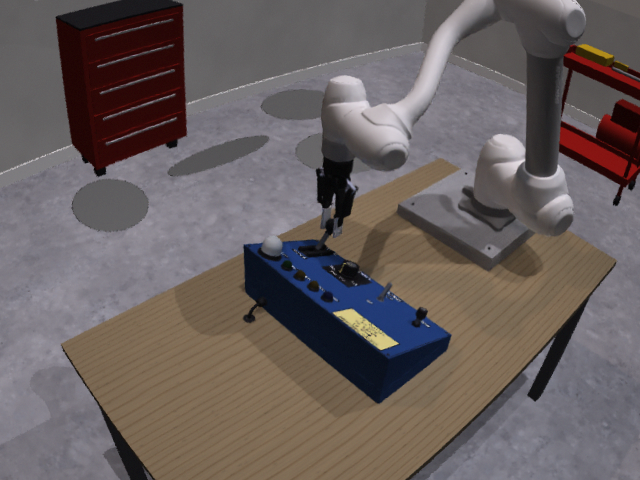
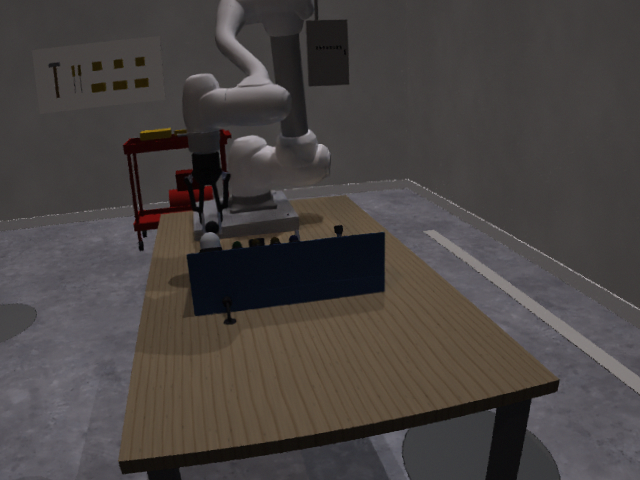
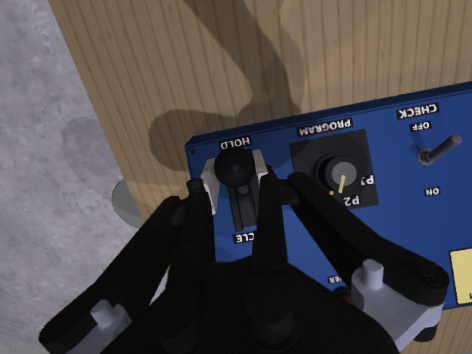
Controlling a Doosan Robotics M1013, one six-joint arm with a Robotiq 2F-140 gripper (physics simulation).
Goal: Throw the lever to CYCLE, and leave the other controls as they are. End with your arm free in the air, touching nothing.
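Frame: origin at the arm's base, x left, y back, z up, level; centimetres.
Seen in the pictures: gripper, fingertip midpoint: (image 1: 330,231) (image 3: 235,166); arm's base, link origin: (image 1: 492,210) (image 2: 252,205).
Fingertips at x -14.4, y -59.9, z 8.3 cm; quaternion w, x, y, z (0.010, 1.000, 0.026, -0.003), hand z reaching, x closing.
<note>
Pixels of each thing's middle, then the offset from my fingertips to it. "pt": a spot on its surface instead. Level surfaces: height alone.
- lever, body centre: (image 3: 240,182) (image 1: 323,240) dz -1.9, dx +0.1, dy -2.7 cm
- blue control box, body centre: (image 3: 375,202) (image 1: 346,298) (image 2: 282,256) dz -5.2, dx +18.5, dy -10.3 cm
- partly hidden CYCLE label, surface spot: (image 3: 244,238) pt dz -2.3, dx -0.5, dy -11.3 cm
- PROGRAM dial, body centre: (image 3: 338,173) (image 1: 349,269) dz -3.1, dx +12.2, dy -4.0 cm
- CHECK toggle, body centre: (image 3: 442,149) (image 1: 385,290) dz -2.7, dx +24.2, dy -2.4 cm
- white dome, surface spot: (image 1: 271,246) (image 2: 215,237) pt dz +5.4, dx +1.5, dy -21.0 cm
- black-tipped switch, body centre: (image 1: 418,319) (image 2: 339,235) dz -3.3, dx +36.2, dy -2.9 cm
- wooden table, surface height: dz -13.7 cm
The lever (image 1: 323,240) (image 3: 243,191) stands in a dark slot on the blue control box (image 1: 310,320) (image 2: 289,273) (image 3: 410,220). Its round black knob (image 1: 329,225) (image 2: 211,227) (image 3: 234,167) is beside the HOLD label; the lever leans to the HOLD end, and the slot runs on toward the partly hidden CYCLE label (image 3: 244,238). My gripper (image 1: 331,224) (image 2: 210,223) (image 3: 235,166) is shut on the knob, one pale fingertip on each side. The PROGRAM dial (image 1: 349,267) (image 3: 344,174) has its yellow mark toward P2. The CHECK toggle (image 1: 385,290) (image 3: 442,149) stands beyond it.
A white dome (image 1: 271,246) (image 2: 210,241) stands close to the lever. Small coloured buttons or lamps (image 1: 313,285) line the box. A black-tipped switch (image 1: 421,314) (image 2: 338,229) stands at the far end. The box rests on a wooden table (image 1: 206,382) (image 2: 330,372) (image 3: 350,50).
</note>
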